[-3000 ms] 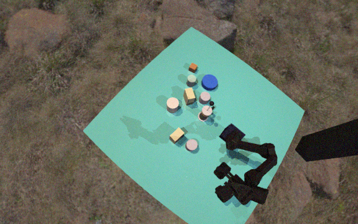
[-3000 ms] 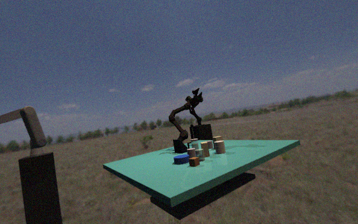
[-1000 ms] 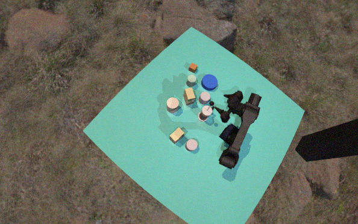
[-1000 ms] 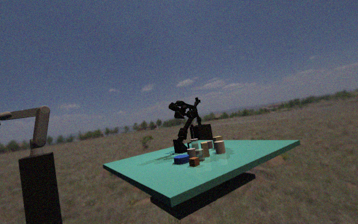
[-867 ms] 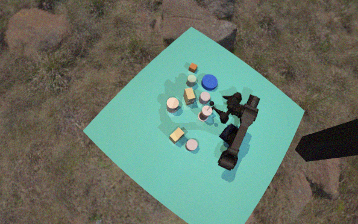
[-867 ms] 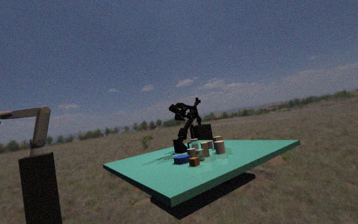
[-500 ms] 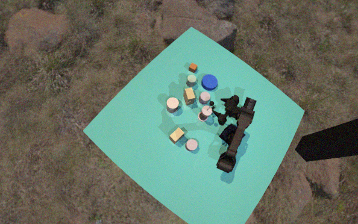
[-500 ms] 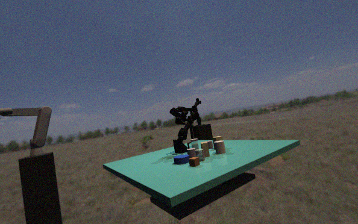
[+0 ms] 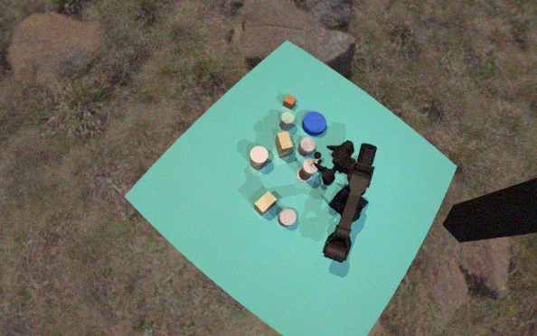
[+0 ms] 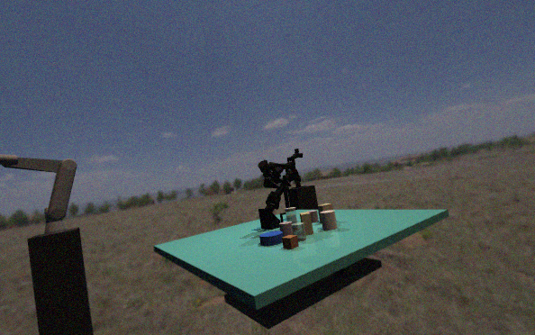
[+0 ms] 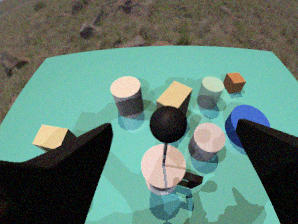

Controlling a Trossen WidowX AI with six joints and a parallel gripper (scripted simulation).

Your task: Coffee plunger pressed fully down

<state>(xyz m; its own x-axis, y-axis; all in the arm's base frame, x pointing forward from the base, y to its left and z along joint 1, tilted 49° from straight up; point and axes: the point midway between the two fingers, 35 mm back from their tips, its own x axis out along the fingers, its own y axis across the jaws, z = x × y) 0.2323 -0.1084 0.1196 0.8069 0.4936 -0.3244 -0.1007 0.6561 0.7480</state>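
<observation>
The coffee press is 140 mm below my gripper tip and 10 mm to the right of it. Round my gripper tip: blue disc: 240 mm below, 230 mm to the right, 150 mm ahead; pale green cylinder: 250 mm ahead, 220 mm below, 120 mm to the right.
</observation>
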